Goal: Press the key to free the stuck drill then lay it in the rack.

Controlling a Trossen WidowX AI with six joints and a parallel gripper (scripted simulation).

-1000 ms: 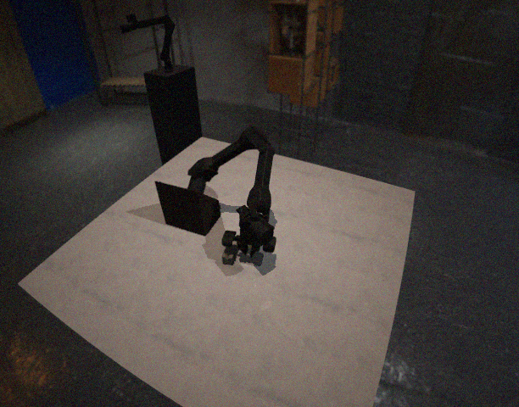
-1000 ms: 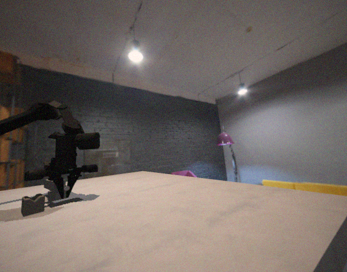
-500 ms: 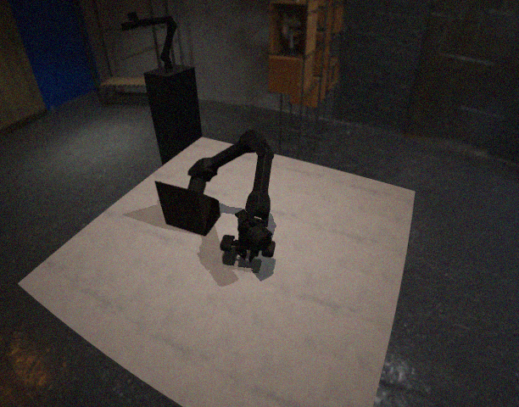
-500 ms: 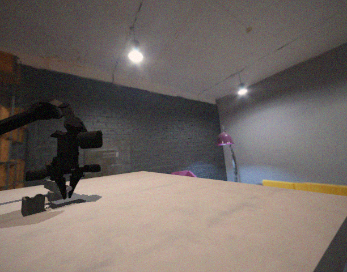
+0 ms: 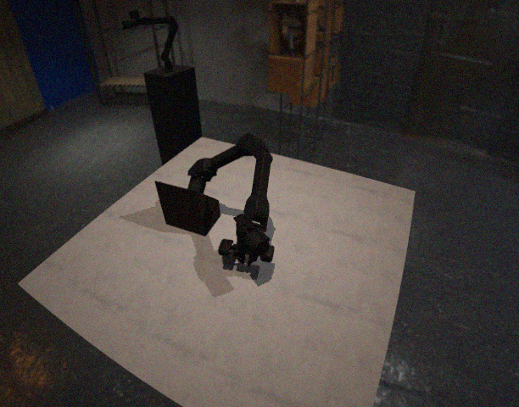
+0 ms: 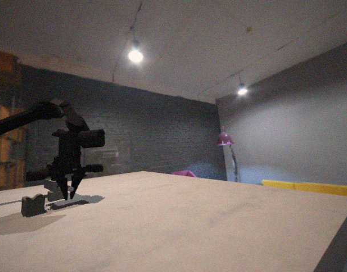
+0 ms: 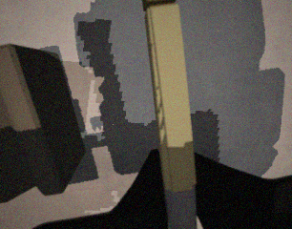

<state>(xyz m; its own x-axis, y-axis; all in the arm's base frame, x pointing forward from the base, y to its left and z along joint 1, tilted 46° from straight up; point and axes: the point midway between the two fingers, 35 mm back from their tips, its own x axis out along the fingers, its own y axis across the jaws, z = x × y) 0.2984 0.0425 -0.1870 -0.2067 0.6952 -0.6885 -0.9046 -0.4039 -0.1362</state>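
My gripper tip is now 4 cm to the right of the drill, 3 cm below it and 1 cm past it. Also, from my gripper tip: grey sleeve 19 cm to the left, 8 cm behind, 3 cm above; then rack 8 cm behind, 1 cm to the left.
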